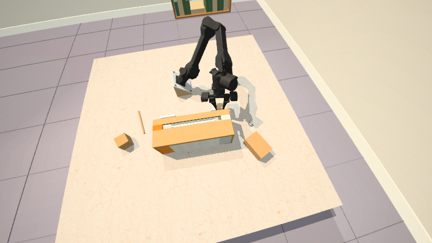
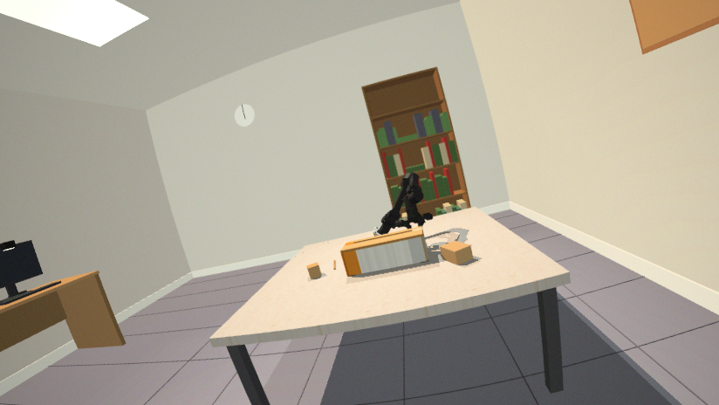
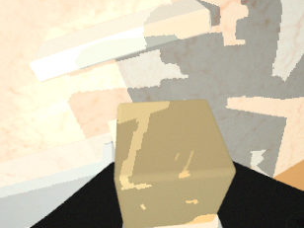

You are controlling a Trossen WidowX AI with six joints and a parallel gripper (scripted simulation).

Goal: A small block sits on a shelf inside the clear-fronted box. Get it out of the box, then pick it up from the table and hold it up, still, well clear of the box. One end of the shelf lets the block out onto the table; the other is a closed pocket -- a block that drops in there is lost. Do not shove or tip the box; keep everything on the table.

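My gripper tip is 10 mm below the small tan block and 10 mm past it. The rest, counted from my gripper tip: clear-fronted box (150 mm to the right, 70 mm ahead, 10 mm below); small grey block (170 mm to the left, 80 mm ahead, 60 mm below); larger tan block (220 mm ahead, 160 mm to the left, 40 mm below).
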